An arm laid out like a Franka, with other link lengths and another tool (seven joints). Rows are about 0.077 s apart.
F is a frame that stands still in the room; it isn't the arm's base.
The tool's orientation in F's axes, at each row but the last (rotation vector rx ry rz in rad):
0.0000, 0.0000, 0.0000
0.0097, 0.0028, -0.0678
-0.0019, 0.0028, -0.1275
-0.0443, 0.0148, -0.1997
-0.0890, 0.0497, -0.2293
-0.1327, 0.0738, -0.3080
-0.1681, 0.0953, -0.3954
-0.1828, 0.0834, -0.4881
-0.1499, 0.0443, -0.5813
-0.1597, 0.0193, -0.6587
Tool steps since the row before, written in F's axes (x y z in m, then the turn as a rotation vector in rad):
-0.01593, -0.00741, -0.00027, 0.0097, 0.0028, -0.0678
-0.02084, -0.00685, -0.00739, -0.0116, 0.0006, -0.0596
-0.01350, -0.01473, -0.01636, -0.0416, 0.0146, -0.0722
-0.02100, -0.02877, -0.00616, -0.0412, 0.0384, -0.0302
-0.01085, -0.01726, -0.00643, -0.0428, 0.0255, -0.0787
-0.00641, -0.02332, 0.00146, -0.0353, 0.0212, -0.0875
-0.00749, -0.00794, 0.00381, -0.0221, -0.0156, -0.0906
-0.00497, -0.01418, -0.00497, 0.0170, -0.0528, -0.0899
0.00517, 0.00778, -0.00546, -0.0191, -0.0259, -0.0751
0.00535, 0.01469, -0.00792, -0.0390, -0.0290, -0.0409
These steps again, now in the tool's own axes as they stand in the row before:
-0.01593, -0.00741, -0.00027, 0.0097, 0.0028, -0.0678
-0.02030, -0.00832, -0.00737, -0.0114, -0.0008, -0.0596
-0.01147, -0.01629, -0.01642, -0.0429, 0.0093, -0.0723
-0.01480, -0.03205, -0.00778, -0.0477, 0.0308, -0.0293
-0.00635, -0.01858, -0.00846, -0.0444, 0.0225, -0.0787
0.00099, -0.02413, -0.00192, -0.0355, 0.0219, -0.0873
-0.00401, -0.01072, 0.00166, -0.0088, -0.0060, -0.0939
0.00251, -0.01361, -0.00768, 0.0432, -0.0205, -0.0942
0.00004, 0.01007, -0.00396, -0.0017, -0.0202, -0.0791
-0.00500, 0.01591, -0.00537, -0.0145, -0.0400, -0.0472

